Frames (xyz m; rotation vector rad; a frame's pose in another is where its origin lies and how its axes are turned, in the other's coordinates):
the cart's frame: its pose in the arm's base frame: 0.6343 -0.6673 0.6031 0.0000 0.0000 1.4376
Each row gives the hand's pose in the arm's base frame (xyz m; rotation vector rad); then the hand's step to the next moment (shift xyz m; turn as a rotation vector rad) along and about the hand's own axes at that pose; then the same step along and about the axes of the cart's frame.
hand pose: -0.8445 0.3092 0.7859 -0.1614 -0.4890 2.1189
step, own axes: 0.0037 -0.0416 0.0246 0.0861 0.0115 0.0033
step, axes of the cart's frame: 0.0195 -0.0202 0.0395 0.0559 0.0664 0.0045
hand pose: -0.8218 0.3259 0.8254 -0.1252 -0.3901 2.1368
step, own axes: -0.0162 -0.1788 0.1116 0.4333 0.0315 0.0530
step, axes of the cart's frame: 0.0698 -0.1161 0.1623 0.2883 0.3228 0.0653
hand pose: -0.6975 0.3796 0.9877 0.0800 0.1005 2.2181
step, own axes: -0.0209 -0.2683 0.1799 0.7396 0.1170 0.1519
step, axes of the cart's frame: 0.1837 -0.2194 0.1513 0.4510 0.5902 0.1790
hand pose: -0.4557 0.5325 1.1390 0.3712 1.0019 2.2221
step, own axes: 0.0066 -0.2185 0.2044 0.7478 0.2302 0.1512
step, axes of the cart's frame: 0.2487 -0.1643 -0.0270 0.3939 0.6409 0.2629
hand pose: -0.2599 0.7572 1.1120 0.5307 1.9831 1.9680
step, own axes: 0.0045 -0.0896 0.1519 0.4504 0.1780 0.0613
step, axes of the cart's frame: 0.1444 -0.0420 -0.0922 0.2093 0.3940 0.1982
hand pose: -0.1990 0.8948 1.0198 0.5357 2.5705 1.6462
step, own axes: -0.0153 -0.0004 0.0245 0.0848 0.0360 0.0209
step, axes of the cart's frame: 0.0190 -0.0173 -0.0133 0.0488 0.0727 0.0355
